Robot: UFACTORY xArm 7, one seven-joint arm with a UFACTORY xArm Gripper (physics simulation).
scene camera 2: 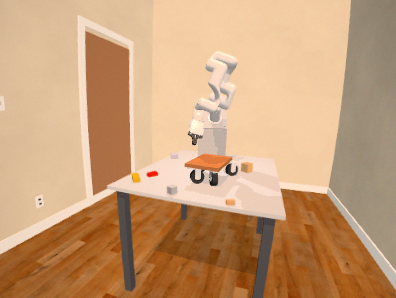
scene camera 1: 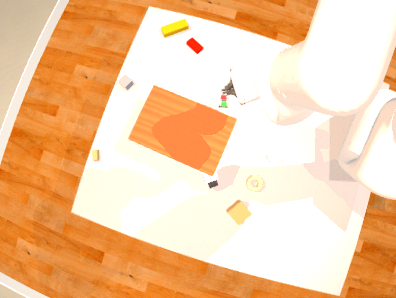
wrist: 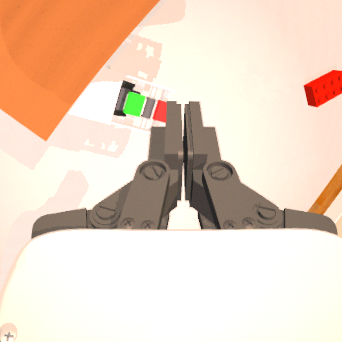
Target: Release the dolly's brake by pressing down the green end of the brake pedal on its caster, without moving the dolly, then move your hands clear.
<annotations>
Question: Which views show the dolly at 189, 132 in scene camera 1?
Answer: Scene camera 2, scene camera 1 and the wrist view: all of them.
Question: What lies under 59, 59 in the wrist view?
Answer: A dolly.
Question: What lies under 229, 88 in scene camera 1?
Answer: My gripper.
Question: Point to a dolly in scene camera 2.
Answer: At 215, 163
</annotations>
